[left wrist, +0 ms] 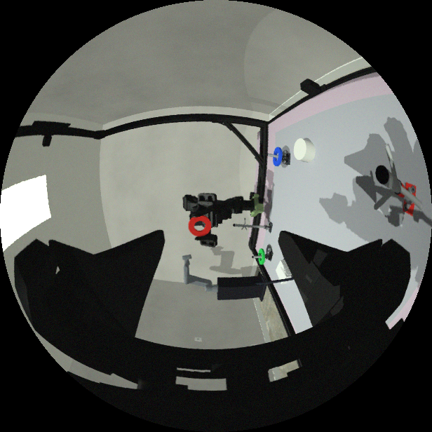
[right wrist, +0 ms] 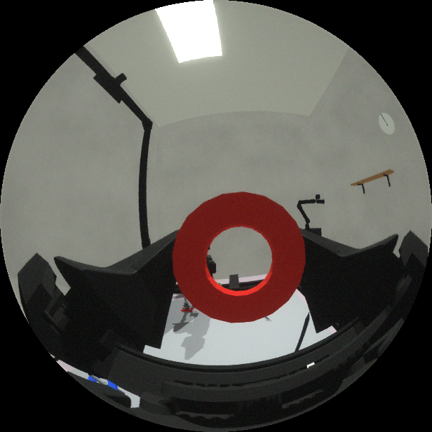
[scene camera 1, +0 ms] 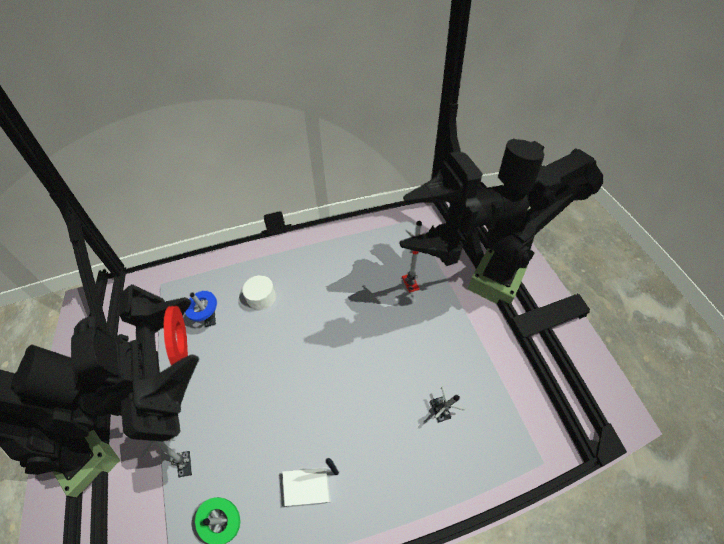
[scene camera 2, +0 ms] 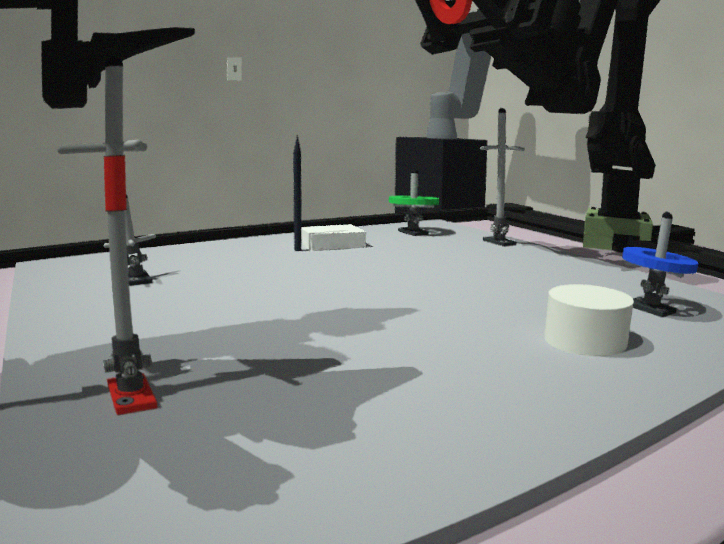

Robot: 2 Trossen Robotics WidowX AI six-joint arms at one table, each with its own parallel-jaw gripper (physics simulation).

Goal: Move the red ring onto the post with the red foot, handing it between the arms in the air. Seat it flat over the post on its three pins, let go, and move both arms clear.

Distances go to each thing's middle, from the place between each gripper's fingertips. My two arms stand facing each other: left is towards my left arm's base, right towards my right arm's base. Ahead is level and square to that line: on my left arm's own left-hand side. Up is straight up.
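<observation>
From my right hand: blue ring (scene camera 2: pixel 645 257) 25 cm behind, 5 cm to the right, 27 cm below. White block (scene camera 1: pixel 302 487) 2 cm to the left of my right hand, 15 cm ahead, 31 cm below. Dark spike (scene camera 2: pixel 297 151) 15 cm ahead of my right hand, 7 cm to the left, 25 cm below. Red ring (scene camera 1: pixel 174 325): my right gripper 1 cm above it, 2 cm to the left of it.
From my left hand: blue ring 35 cm to the right, 18 cm behind, 22 cm below. White block 28 cm to the right of my left hand, 22 cm ahead, 25 cm below. Dark spike 23 cm to the right of my left hand, 22 cm ahead, 19 cm below. Red ring: my left hand 33 cm to the left of it, 7 cm short of it, 4 cm below it.
</observation>
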